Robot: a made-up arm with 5 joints.
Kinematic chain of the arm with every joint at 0, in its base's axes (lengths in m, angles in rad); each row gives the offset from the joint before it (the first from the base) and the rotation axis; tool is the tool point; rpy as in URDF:
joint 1: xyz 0.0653 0 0.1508 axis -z
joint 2: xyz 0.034 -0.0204 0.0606 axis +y
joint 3: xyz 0.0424 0 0.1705 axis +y
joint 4: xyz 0.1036 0 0.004 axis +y
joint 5: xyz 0.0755 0.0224 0 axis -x
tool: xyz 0 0 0 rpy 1.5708 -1.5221 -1.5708
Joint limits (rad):
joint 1: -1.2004..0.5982
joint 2: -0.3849..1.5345
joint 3: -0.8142..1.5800
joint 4: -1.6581..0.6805
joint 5: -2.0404..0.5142
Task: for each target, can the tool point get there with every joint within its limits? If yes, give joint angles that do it. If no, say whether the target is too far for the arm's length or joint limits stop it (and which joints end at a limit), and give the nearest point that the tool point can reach.
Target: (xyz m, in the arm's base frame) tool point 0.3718 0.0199 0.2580
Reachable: yes | joints -0.0584 0.4976 -0.1425 0.3816 -0.4018
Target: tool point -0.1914 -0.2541 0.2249
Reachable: no: joint limits stop it (at a limit: joint 1, joint 2, joint 3, joint 4) | nearest point 0.0899 -0.0143 0.2184 | short by 0.370 m
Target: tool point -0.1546 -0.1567 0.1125
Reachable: no: joint limits stop it (at a limit: joint 1, joint 2) | nearest point 0.0917 -0.0156 0.1385 | short by 0.285 m
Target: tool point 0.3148 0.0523 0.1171
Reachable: yes | joints -0.1988 0.9558 0.6058 -0.7554 -1.8441
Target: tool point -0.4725 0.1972 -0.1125
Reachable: no: too far | nearest point 0.0989 0.0922 0.0321 | short by 0.599 m
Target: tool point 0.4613 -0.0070 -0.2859
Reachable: no: too far | nearest point 0.3395 -0.0048 0.0096 | short by 0.320 m
